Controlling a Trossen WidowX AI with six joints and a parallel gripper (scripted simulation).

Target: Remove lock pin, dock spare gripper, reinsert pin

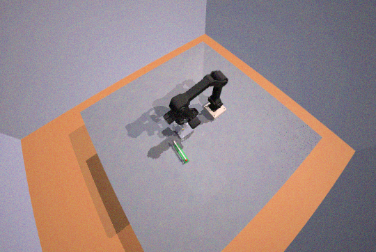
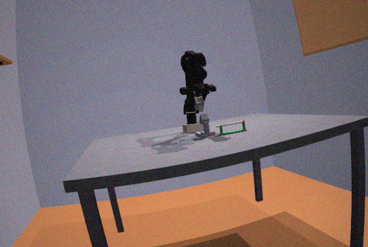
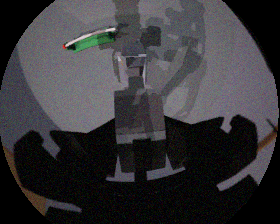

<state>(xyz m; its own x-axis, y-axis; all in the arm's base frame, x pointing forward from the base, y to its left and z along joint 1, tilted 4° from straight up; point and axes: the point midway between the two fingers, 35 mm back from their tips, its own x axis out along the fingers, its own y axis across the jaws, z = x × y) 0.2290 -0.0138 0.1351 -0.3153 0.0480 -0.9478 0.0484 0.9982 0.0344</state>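
My gripper tip is 17 cm short of the green bar-shaped rack, 13 cm above it and 11 cm to the right of it. From my gripper tip the other things lie so: spare gripper (1 cm ahead, 1 cm above); grey socket mount (10 cm below, 7 cm ahead).
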